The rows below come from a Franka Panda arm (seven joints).
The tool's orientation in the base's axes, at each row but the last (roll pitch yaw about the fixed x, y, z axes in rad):
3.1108, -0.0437, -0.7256
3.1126, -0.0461, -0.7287
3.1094, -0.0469, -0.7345
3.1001, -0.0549, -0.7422
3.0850, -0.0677, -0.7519
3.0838, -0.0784, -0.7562
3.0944, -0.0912, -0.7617
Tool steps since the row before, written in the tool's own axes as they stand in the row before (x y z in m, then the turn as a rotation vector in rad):
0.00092, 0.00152, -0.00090, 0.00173, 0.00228, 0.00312
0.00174, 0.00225, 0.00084, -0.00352, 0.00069, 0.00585
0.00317, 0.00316, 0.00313, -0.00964, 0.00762, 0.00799
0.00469, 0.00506, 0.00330, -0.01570, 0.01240, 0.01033
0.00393, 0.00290, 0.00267, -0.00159, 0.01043, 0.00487
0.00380, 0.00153, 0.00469, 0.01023, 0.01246, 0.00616
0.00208, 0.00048, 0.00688, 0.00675, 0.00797, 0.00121
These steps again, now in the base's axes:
-0.00033, -0.00170, 0.00099, -0.00018, -0.00301, -0.00297
-0.00019, -0.00288, -0.00069, -0.00300, 0.00152, -0.00598
0.00027, -0.00464, -0.00287, -0.01215, 0.00037, -0.00818
0.00007, -0.00711, -0.00283, -0.01982, 0.00079, -0.01065
0.00091, -0.00502, -0.00223, -0.00825, -0.00692, -0.00437
0.00178, -0.00415, -0.00428, -0.00105, -0.01660, -0.00461
0.00140, -0.00244, -0.00663, -0.00061, -0.01049, -0.00021

